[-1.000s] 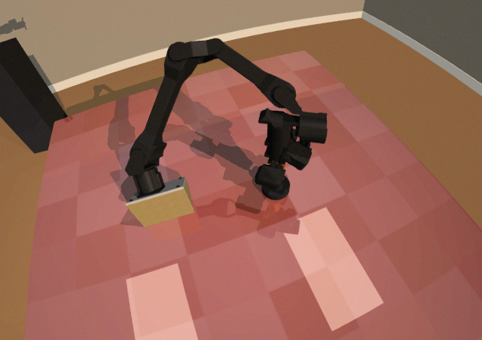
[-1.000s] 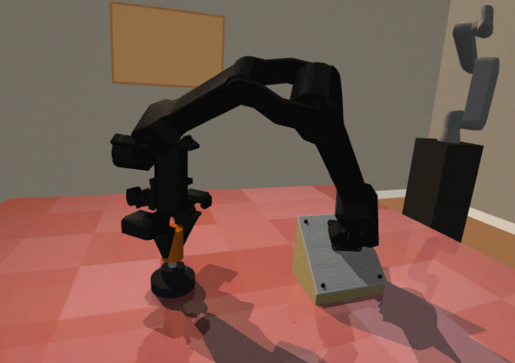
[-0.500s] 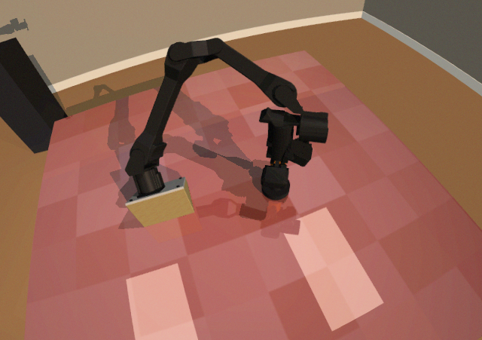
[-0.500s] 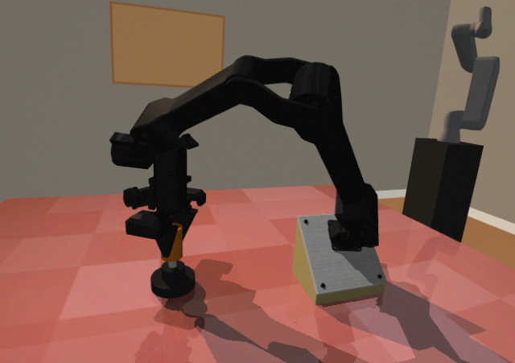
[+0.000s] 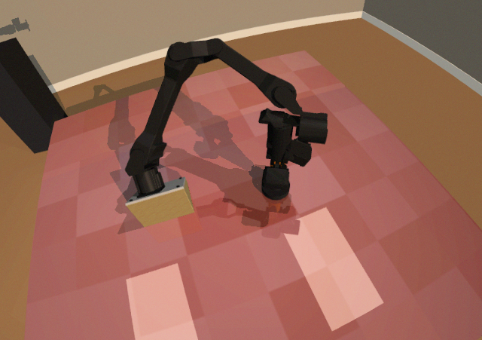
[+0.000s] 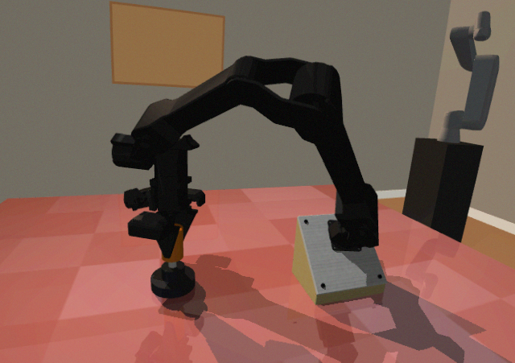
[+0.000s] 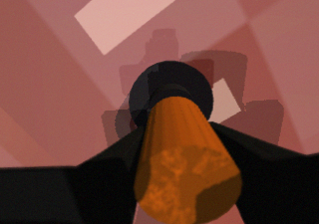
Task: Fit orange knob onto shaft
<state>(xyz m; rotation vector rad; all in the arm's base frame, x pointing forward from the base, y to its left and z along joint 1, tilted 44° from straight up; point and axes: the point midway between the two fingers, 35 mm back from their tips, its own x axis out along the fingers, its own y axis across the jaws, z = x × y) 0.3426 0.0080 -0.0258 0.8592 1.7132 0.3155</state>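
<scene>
My gripper tip is now 3 cm below the orange knob. Round my gripper tip: pedestal 4 cm below.
</scene>
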